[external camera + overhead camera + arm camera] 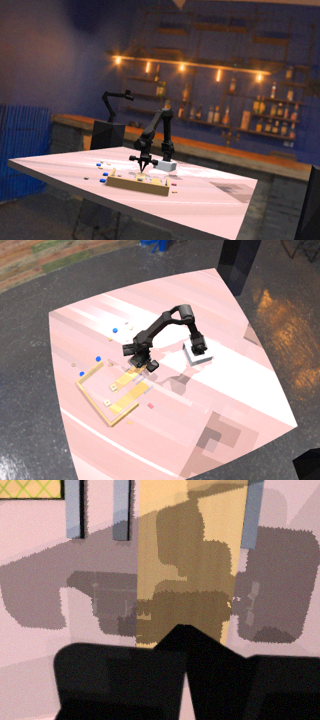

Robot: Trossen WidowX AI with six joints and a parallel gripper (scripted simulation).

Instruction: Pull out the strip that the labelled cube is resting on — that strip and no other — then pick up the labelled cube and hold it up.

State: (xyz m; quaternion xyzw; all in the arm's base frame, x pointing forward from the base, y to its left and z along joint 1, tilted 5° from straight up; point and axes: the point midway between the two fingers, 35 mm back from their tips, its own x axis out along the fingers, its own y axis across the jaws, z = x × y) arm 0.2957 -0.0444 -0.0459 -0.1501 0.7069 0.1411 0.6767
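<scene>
The tan strip is 90 mm ahead of my gripper tip and 40 mm to the left of it. The rest, counted from my gripper tip: pink block 250 mm to the left, 40 mm ahead.
</scene>
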